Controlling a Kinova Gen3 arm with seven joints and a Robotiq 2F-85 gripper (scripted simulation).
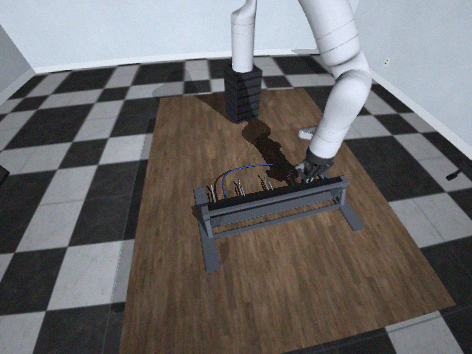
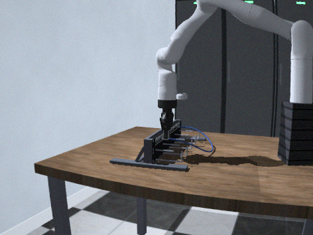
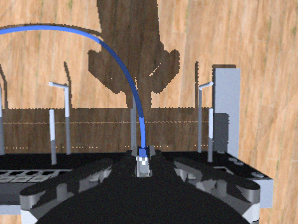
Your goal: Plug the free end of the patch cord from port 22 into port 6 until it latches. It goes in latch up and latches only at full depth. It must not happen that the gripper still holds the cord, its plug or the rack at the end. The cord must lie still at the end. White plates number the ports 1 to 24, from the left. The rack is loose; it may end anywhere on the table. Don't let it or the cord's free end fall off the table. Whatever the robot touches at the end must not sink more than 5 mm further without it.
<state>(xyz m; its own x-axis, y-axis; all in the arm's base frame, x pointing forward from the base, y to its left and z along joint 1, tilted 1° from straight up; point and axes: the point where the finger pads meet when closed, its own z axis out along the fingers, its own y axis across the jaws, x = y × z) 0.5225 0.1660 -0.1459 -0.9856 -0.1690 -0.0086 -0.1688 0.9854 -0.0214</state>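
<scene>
Right now the plug is 1 cm below my hand and 1 cm ahead of it.
</scene>
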